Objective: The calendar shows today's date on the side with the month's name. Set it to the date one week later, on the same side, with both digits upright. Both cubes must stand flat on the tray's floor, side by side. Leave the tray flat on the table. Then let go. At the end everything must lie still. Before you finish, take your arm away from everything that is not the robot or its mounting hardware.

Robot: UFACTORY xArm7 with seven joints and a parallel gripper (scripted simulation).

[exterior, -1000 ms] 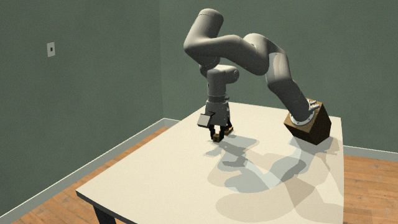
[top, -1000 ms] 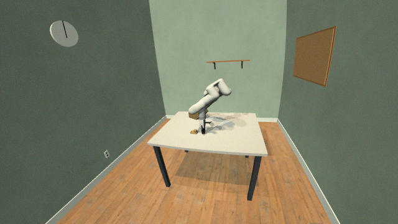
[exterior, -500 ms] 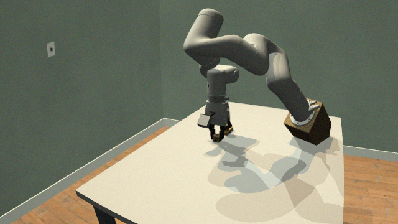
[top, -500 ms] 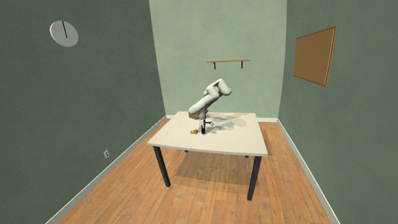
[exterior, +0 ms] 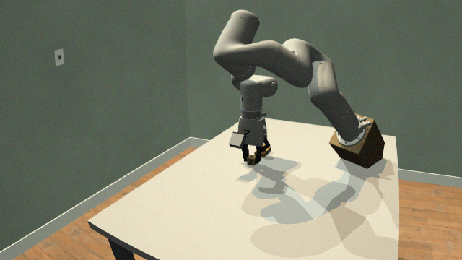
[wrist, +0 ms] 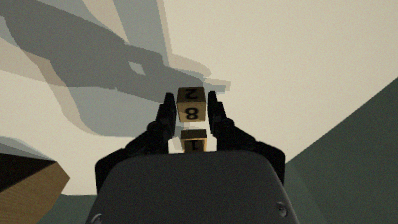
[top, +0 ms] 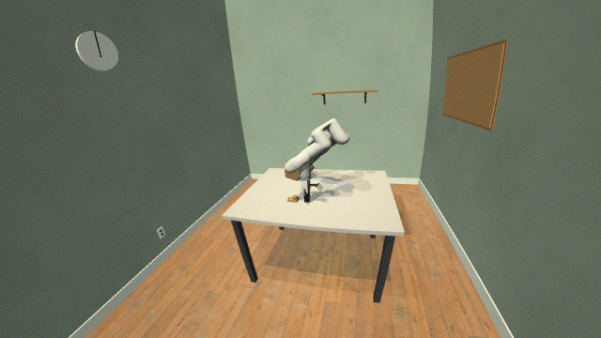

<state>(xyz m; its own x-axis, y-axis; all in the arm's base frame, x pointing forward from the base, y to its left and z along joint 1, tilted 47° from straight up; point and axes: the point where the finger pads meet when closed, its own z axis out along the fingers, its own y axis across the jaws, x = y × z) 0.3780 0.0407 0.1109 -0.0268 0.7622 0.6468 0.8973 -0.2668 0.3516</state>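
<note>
Now: hand 10 mm above the digit cube. Round my hand: wooden calendar tray: 110 mm to the right, 20 mm below.
</note>
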